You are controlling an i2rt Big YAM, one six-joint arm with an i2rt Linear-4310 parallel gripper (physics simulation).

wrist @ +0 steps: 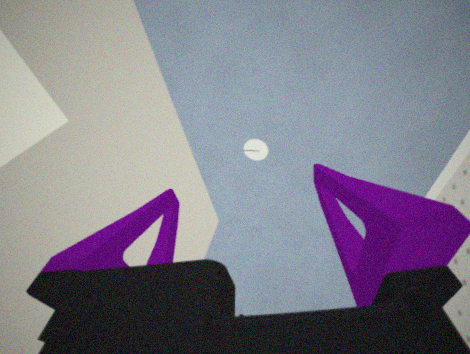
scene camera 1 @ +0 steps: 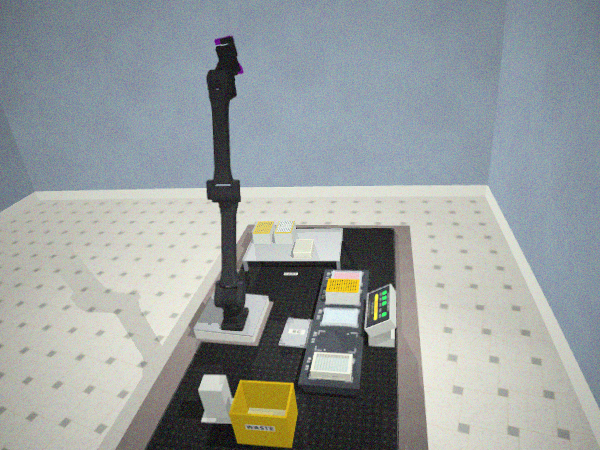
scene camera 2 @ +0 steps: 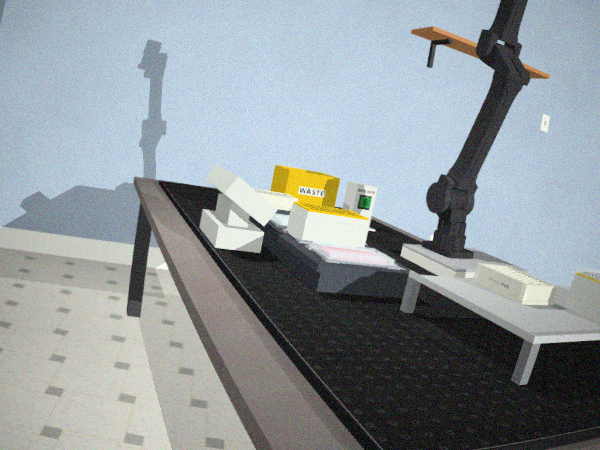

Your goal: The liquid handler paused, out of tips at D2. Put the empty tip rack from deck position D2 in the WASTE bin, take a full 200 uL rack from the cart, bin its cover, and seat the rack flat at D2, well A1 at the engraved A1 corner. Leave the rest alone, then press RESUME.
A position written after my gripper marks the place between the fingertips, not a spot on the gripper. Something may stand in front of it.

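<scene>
There is a white cart shelf (scene camera 2: 555, 319) here, and I can see the white cart shelf in scene camera 1 (scene camera 1: 327, 242) too. A yellow WASTE bin (scene camera 1: 250, 394) is in the scene along with a white box (scene camera 1: 214, 391), and the yellow WASTE bin is also visible in scene camera 2 (scene camera 2: 310, 187). I see a pink plate (scene camera 2: 349, 254) as well, though in the wrist view the pink plate is out of frame. My gripper (wrist: 241, 184) holds nothing and is open.
</scene>
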